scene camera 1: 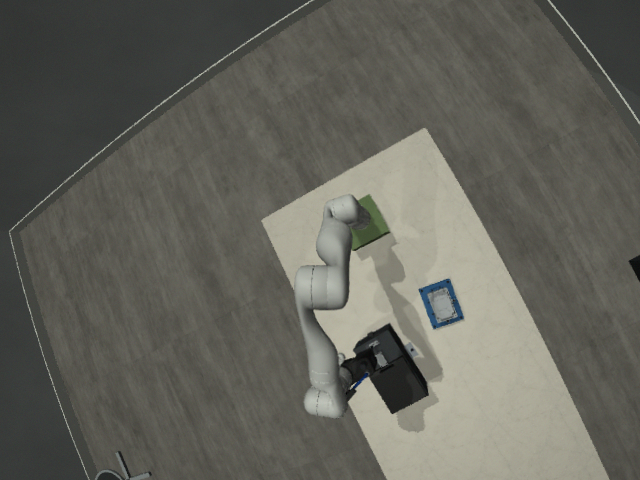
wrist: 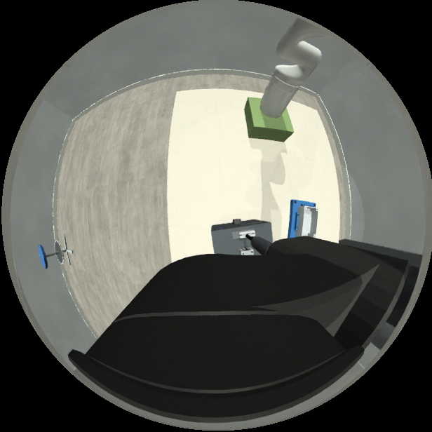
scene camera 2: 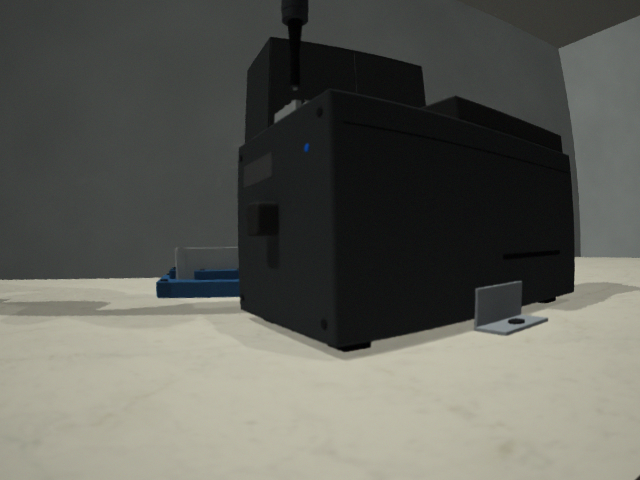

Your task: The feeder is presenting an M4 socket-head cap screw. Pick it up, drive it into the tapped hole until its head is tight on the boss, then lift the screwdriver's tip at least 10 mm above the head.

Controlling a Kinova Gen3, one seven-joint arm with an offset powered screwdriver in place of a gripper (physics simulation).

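Observation:
The black screw feeder point(scene camera 1: 400, 390) point(scene camera 2: 439, 206) point(wrist: 224, 242) stands on the table, with a light presenting block point(scene camera 2: 287, 112) point(wrist: 242, 234) on its top. My screwdriver's tip point(scene camera 2: 295, 88) point(wrist: 248, 236) points down a little above this block, with a small gap in scene camera 2. No screw can be made out on the tip. A tiny dark shape on the block may be the screw; it is too small to tell. The pale housing point(scene camera 1: 442, 304) point(scene camera 2: 206, 256) point(wrist: 309, 220) sits in a blue fixture point(scene camera 1: 427, 306) point(scene camera 2: 199, 288) point(wrist: 294, 219). Its tapped hole cannot be made out.
The arm rises from a green base block point(scene camera 1: 373, 222) point(wrist: 267, 134) at the far end of the cream table point(scene camera 1: 465, 392) point(scene camera 2: 206, 392) point(wrist: 210, 175). A small metal bracket point(scene camera 2: 498, 304) stands beside the feeder. Taller black housings point(scene camera 2: 361, 69) rise from the feeder behind the tip.

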